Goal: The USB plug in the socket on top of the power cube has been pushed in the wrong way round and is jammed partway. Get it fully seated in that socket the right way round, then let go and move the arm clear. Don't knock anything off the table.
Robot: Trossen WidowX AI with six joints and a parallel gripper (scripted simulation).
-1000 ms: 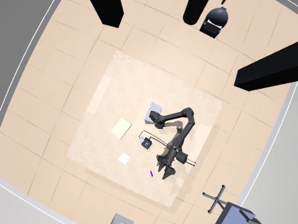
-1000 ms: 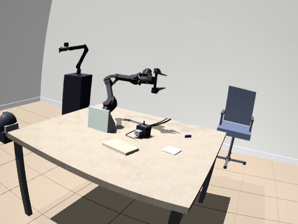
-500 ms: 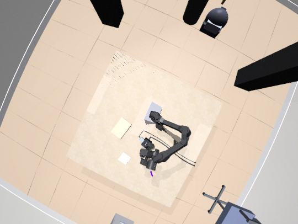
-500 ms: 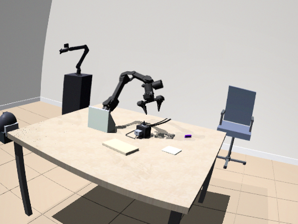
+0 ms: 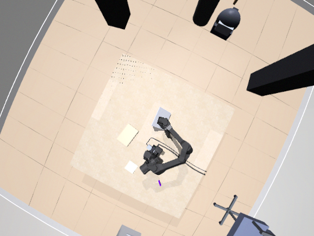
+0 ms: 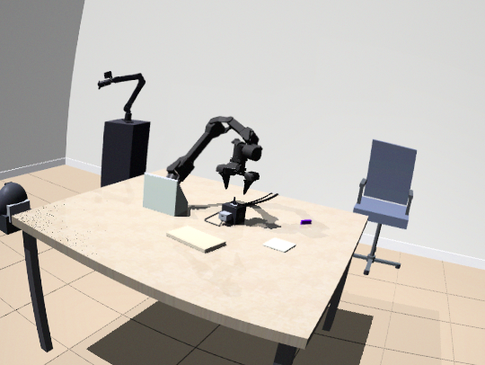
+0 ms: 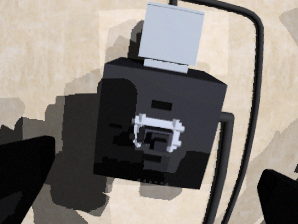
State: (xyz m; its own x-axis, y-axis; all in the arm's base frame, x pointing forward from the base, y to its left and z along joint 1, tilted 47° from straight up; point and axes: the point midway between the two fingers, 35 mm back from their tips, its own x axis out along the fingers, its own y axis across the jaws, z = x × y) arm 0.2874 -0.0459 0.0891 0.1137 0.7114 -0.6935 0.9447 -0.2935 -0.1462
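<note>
Now: the USB plug 40 mm below my gripper tip. The rest, counted from my gripper tip: USB socket 70 mm below, 10 mm to the left; then purple block 310 mm ahead, 160 mm to the left, 120 mm below.
</note>
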